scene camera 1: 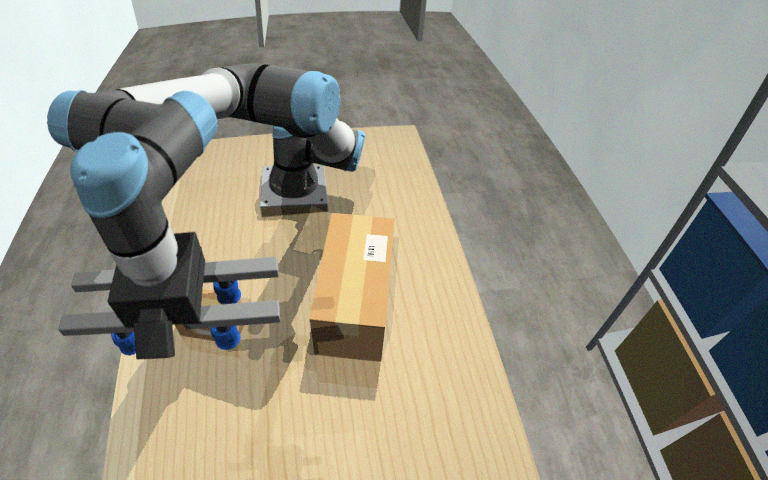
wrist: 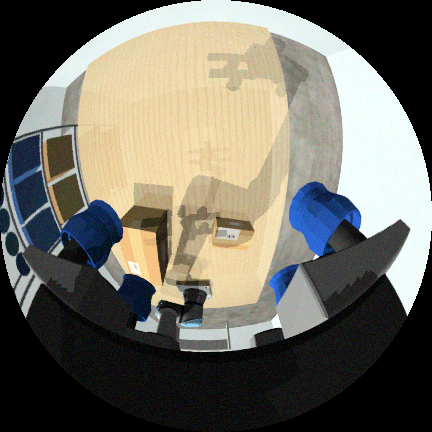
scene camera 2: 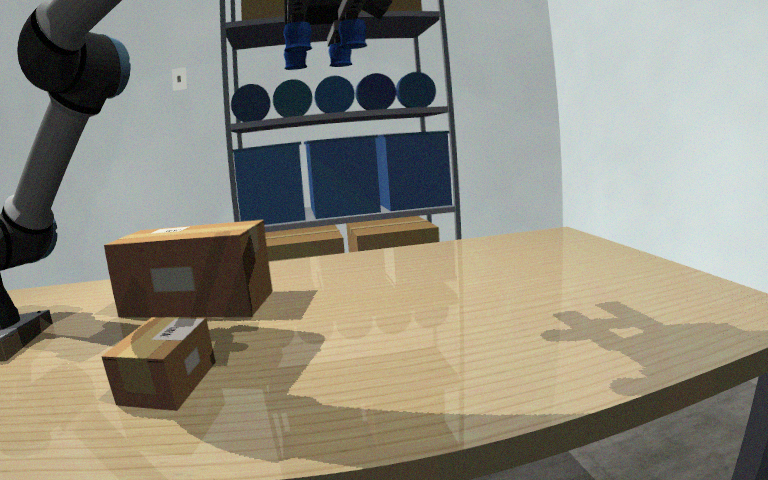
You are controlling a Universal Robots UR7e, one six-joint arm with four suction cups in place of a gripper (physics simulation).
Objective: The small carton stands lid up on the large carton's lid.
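Places are measured from the arm's base along level axes (x ahead, y left, z up), in centimetres.
Where they show: hand, its tool point: [wrist: 206,261] [scene camera 2: 321,57]; arm's base, origin of its link: [scene camera 1: 293,182] [wrist: 194,293].
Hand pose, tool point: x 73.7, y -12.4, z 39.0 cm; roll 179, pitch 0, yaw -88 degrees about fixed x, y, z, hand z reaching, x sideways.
Observation:
Each offset is from my tool point to the centre of the thing. Level surfaces: height alone.
The small carton @(dx -26.5, dy -8.3, dz -38.7 cm) [scene camera 1: 193,330] [scene camera 2: 141,380] [wrist: 233,234] stands lid up on the table, with a white label on its lid. In scene camera 1 my gripper hides most of it. The large carton @(dx -30.0, dy +27.7, dz -34.5 cm) [scene camera 1: 351,271] [scene camera 2: 181,297] [wrist: 142,245] stands lid up beside it, a gap apart, nearer the shelf side. Its lid is bare apart from tape and a label. My gripper [scene camera 1: 172,316] [scene camera 2: 321,45] [wrist: 210,257], with four blue suction cups, hangs high above the table, off to the small carton's side. The suction cups touch nothing and hold nothing, so it is open.
The wooden table @(dz -42.3 cm) [scene camera 1: 430,430] [scene camera 2: 509,283] [wrist: 150,100] carries both cartons and the arm's base plate [scene camera 1: 291,203] at its far end in scene camera 1. A shelf rack [scene camera 1: 688,212] [scene camera 2: 455,186] with blue bins, round items and cartons stands beyond the table's side.

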